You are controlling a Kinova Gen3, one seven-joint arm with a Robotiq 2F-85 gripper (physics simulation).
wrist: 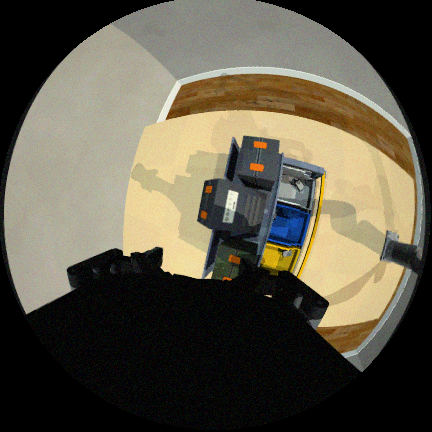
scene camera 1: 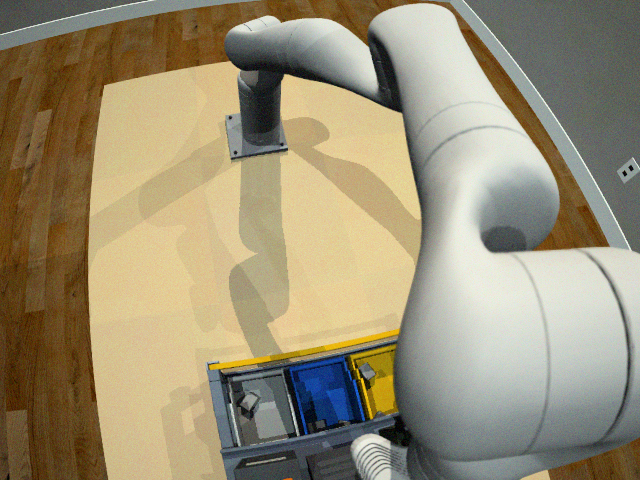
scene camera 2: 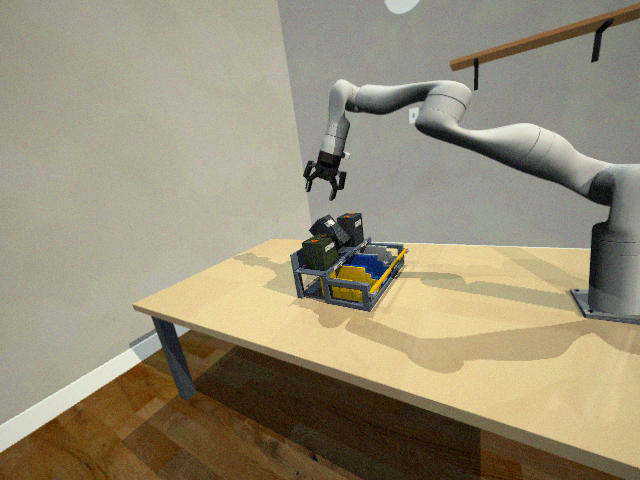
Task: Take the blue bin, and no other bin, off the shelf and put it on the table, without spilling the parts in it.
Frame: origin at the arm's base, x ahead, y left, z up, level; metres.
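Seen in the pictures: gripper, fingertip midpoint: (wrist: 200, 262) (scene camera 2: 319, 195); arm's base, origin of the base link: (wrist: 389, 249) (scene camera 1: 261, 131) (scene camera 2: 615, 305).
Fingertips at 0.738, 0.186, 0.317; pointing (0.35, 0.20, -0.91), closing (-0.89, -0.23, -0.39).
Offsets run from my fingertips to a thing's top centre, as dx, dy, dz. Level surfaces: height alone.
The blue bin @(-0.108, -0.067, -0.250) (scene camera 1: 328, 390) (scene camera 2: 373, 265) (wrist: 289, 225) sits upright in the lower front tier of the shelf (scene camera 1: 217, 403) (scene camera 2: 366, 300), between the grey bin @(-0.088, -0.177, -0.250) (scene camera 1: 271, 415) (wrist: 291, 193) and the yellow bin @(-0.126, +0.044, -0.250) (scene camera 1: 382, 390) (scene camera 2: 347, 293) (wrist: 274, 260). Small dark parts show at its end near the upper tier in scene camera 1. The shelf stands on the table @(dz -0.331) (scene camera 1: 155, 289) (scene camera 2: 258, 330) (wrist: 350, 285). My gripper (scene camera 2: 320, 193) (wrist: 200, 262) is open and empty, high above the upper tier, apart from the bins. In scene camera 1 the arm hides it and part of the yellow bin.
On the upper tier stand a green box @(-0.029, +0.061, -0.132) (scene camera 2: 319, 253) (wrist: 231, 254) and a dark box @(+0.005, -0.167, -0.107) (scene camera 2: 352, 229) (wrist: 259, 159). Between them a second dark box @(+0.026, -0.060, -0.088) (scene camera 2: 329, 230) (wrist: 217, 205) is tilted and juts past the back edge. A yellow rail @(-0.210, -0.084, -0.266) (scene camera 1: 305, 351) (wrist: 318, 212) runs along the shelf's front.
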